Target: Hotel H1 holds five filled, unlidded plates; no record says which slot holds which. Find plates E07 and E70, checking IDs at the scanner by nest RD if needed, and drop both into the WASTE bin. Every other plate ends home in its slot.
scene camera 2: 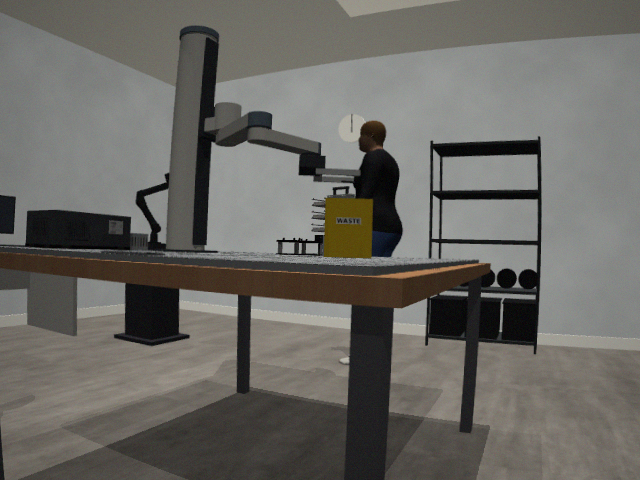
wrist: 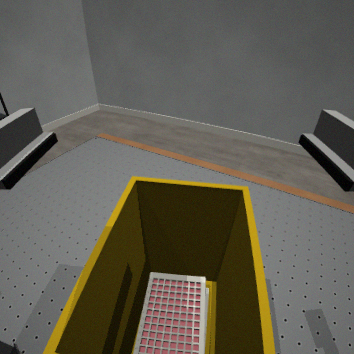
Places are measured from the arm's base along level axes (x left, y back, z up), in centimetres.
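Pixels of known places: gripper, fingertip midpoint: [scene camera 2: 356, 176] [wrist: 177, 120].
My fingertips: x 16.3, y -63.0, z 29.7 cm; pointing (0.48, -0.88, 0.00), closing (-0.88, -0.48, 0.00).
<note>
Behind a point stands the place of what it marks.
My gripper [scene camera 2: 355, 175] @[y -63.0, x 16.3, z 29.7 cm] [wrist: 177, 120] @[y -63.0, x 16.3, z 29.7 cm] is open and empty, with its fingers spread wide above the yellow WASTE bin [scene camera 2: 348, 235] @[y -63.1, x 9.7, z 8.7 cm] [wrist: 259, 260] @[y -62.8, x 9.7, z 21.3 cm]. In the wrist view a white plate with pink-filled wells [wrist: 172, 315] @[y -61.2, x 15.9, z 4.7 cm] lies inside the bin, low down. A pale edge shows along its right side, perhaps of another plate under it. No ID is readable on it. A rack of stacked slots [scene camera 2: 317, 215] @[y -32.9, x 47.8, z 18.7 cm], which looks like the hotel, stands partly hidden behind the bin in the scene view. The IDs of its plates cannot be read.
A person [scene camera 2: 381, 191] stands behind the bin, beyond the table [scene camera 2: 310, 286] @[y -91.4, x -75.0, z -1.9 cm]. Low black stands [scene camera 2: 295, 241] @[y -33.3, x 27.5, z 6.7 cm] are left of the bin. The arm's column [scene camera 2: 188, 144] @[y -4.5, x -6.1, z 41.3 cm] and a dark box-shaped device [scene camera 2: 77, 228] @[y 3.3, x -47.1, z 7.6 cm] stand further left. A shelf unit [scene camera 2: 485, 194] is at the right.
</note>
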